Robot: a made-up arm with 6 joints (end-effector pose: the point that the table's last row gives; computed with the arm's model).
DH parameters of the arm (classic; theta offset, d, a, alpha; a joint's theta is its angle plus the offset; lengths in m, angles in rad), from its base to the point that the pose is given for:
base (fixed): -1.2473 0 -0.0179 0
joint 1: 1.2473 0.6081 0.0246 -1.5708
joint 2: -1.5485 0 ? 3.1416
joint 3: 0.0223 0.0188 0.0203 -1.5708
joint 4: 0 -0.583 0.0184 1.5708
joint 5: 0 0.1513 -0.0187 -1.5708
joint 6: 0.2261 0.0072 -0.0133 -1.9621
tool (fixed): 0.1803 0.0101 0 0
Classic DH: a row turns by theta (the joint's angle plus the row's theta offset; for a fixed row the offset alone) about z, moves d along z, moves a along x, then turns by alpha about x.
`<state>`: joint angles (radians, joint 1 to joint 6).
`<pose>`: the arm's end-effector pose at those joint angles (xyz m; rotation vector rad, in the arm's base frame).
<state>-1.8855 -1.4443 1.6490 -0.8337 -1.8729 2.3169</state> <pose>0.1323 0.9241 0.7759 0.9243 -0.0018 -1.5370</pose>
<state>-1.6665 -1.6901 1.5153 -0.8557 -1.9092 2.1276</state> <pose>-0.0664 0.9414 0.6245 0.9417 0.1332 -1.2309</pose>
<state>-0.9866 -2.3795 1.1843 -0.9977 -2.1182 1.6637</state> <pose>-0.5569 0.6016 0.2096 0.8658 0.5104 -0.5004</pose>
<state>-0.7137 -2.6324 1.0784 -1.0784 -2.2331 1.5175</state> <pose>-0.6166 0.3744 0.0786 0.8161 0.6081 -0.2718</pose>
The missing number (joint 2, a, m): 0.3672
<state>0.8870 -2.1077 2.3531 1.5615 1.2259 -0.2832</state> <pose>-0.1774 -0.2182 -0.2051 -0.0977 -1.4784 0.9063</pose>
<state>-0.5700 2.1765 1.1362 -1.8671 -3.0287 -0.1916</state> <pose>0.4045 -0.2767 -0.1764 0.6916 0.1007 0.8274</pose>
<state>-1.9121 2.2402 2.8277 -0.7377 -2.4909 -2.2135</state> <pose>-0.4144 -0.7129 0.6487 0.8820 2.4014 -1.0543</pose>
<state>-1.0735 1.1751 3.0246 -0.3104 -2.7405 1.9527</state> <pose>-0.0755 -0.2520 1.2973 -2.4312 -1.3048 1.0759</pose>
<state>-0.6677 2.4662 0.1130 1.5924 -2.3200 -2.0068</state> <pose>-0.0373 0.0543 -0.2079 2.1016 -0.3158 -0.8254</pose>
